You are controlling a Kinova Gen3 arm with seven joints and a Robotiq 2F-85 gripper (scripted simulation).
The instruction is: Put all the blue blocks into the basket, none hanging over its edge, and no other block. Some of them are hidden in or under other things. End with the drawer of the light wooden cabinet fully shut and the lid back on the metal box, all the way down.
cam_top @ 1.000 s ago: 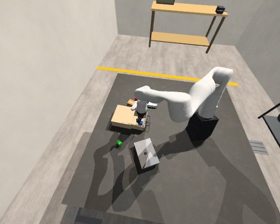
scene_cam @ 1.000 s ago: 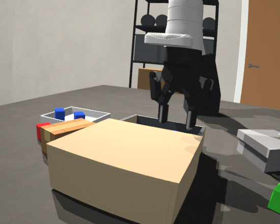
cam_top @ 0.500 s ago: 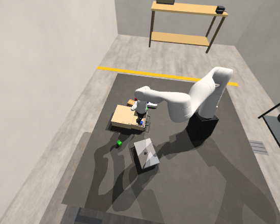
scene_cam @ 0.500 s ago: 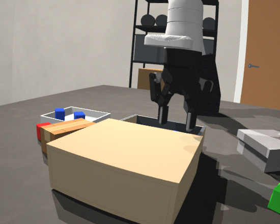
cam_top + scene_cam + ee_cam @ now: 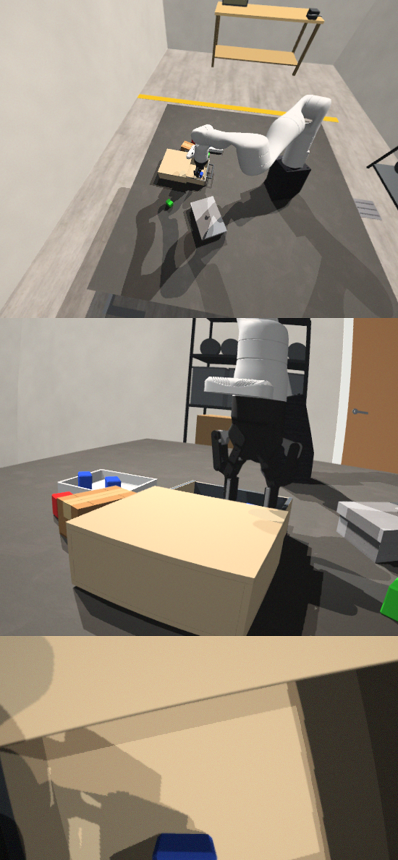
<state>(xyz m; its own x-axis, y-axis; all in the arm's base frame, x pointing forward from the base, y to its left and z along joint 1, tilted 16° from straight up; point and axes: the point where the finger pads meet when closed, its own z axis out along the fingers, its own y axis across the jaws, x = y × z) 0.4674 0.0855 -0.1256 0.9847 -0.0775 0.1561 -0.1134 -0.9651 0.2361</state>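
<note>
Now: the drawer 3 cm ahead of my hand, 2 cm to the right of it and 3 cm below it. The rest, counted from my hand: light wooden cabinet 9 cm ahead, 1 cm to the right, 3 cm below; then lid 12 cm behind, 24 cm to the left, 1 cm below; then brown box 13 cm ahead, 17 cm to the right, 3 cm below.
</note>
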